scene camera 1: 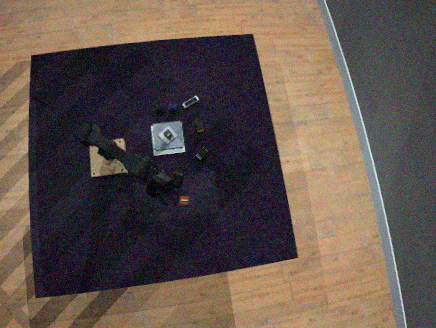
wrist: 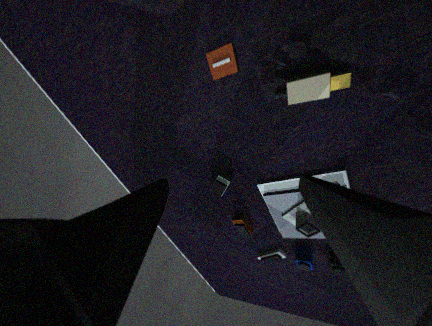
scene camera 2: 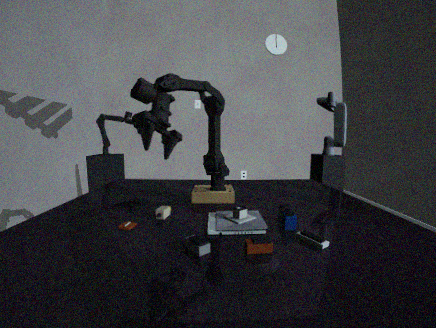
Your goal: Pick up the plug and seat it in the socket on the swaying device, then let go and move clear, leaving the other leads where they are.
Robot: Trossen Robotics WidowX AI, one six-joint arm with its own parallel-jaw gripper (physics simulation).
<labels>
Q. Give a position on a plug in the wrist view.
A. At 318, 85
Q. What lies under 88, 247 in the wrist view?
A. My gripper.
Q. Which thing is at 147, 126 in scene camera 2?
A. My gripper.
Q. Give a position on a device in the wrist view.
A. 282, 196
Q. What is my gripper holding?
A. Nothing.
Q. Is my gripper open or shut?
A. Open.
</labels>
